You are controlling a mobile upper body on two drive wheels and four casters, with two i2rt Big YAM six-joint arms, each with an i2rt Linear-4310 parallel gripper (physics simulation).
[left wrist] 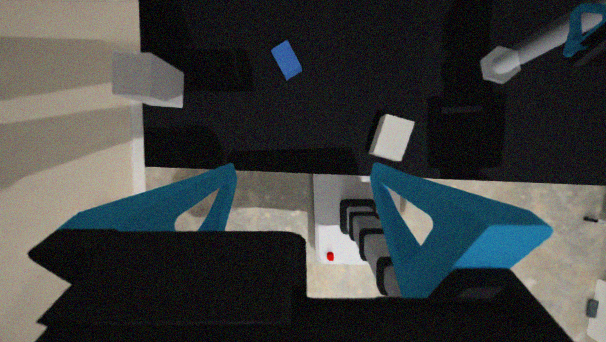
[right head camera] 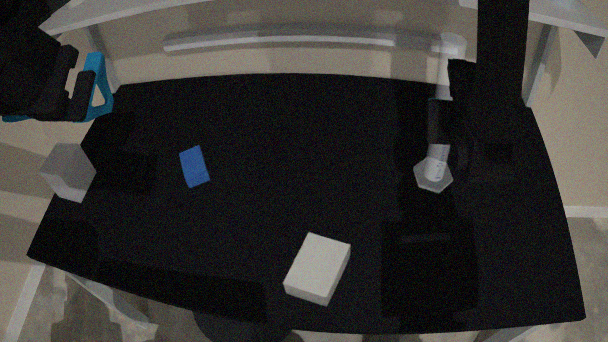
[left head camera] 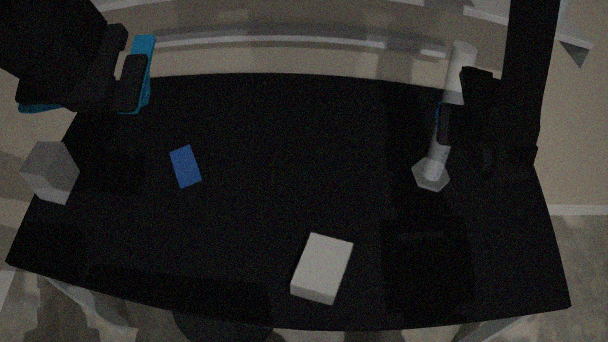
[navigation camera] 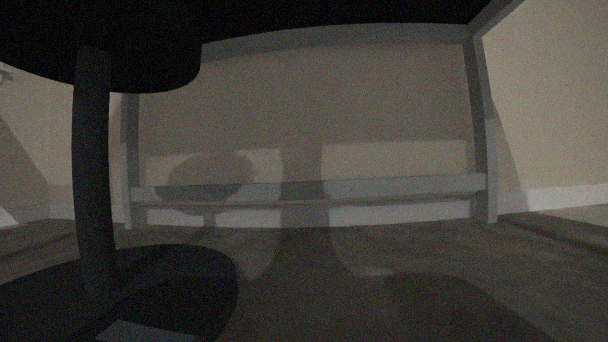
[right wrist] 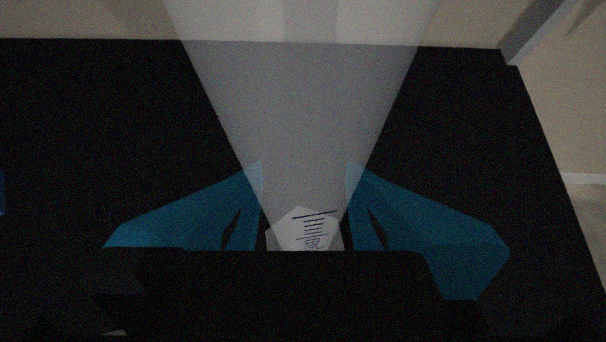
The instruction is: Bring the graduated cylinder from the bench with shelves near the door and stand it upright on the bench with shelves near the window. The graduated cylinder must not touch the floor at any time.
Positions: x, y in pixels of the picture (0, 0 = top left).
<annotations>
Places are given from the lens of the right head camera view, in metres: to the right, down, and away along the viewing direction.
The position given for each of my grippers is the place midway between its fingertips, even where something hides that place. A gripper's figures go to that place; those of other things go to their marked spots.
my left gripper (right head camera: 82, 107): -0.25, -0.07, 0.36
graduated cylinder (right head camera: 432, 173): 0.24, 0.01, 0.72
</annotations>
